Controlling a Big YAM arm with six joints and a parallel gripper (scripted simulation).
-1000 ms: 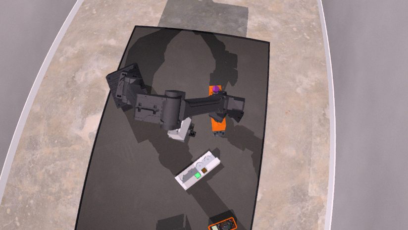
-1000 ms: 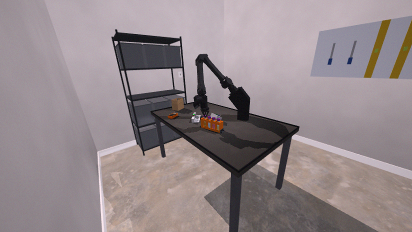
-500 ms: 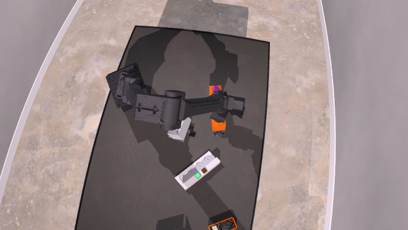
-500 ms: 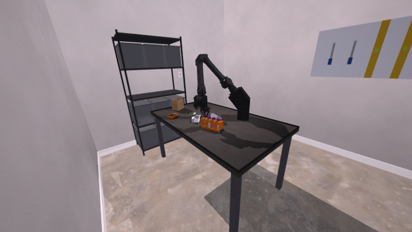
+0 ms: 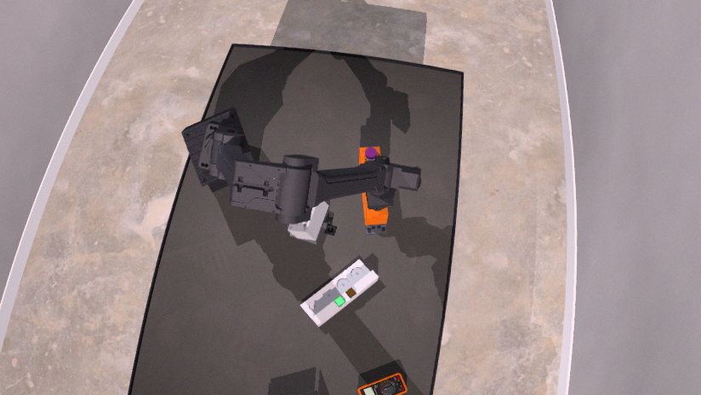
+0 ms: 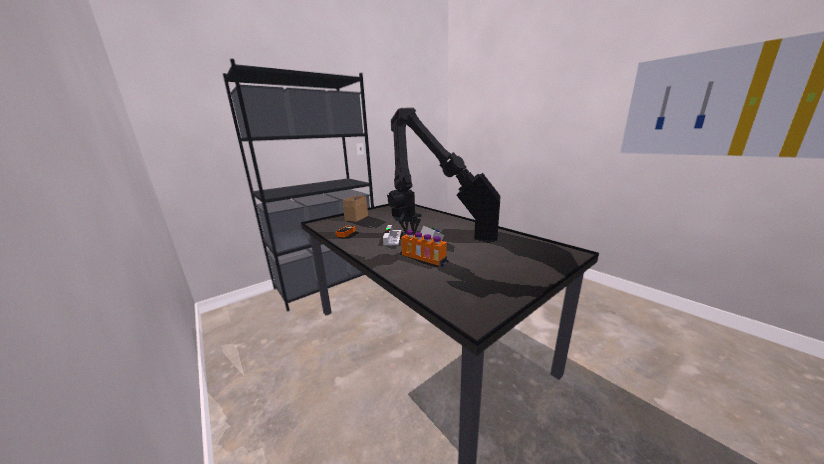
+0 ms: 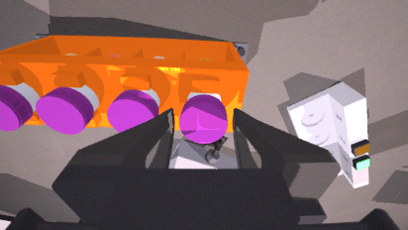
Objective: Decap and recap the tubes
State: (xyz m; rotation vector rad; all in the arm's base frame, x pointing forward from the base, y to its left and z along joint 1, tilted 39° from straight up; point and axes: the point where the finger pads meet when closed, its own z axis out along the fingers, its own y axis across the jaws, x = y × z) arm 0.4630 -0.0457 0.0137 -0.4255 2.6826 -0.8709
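My hand is right at the cap. From my hand the other things lie so: green key (22 cm behind, 5 cm to the right, 5 cm below); blue key (21 cm behind, 5 cm below); key housing (20 cm behind, 3 cm to the right, 7 cm below).
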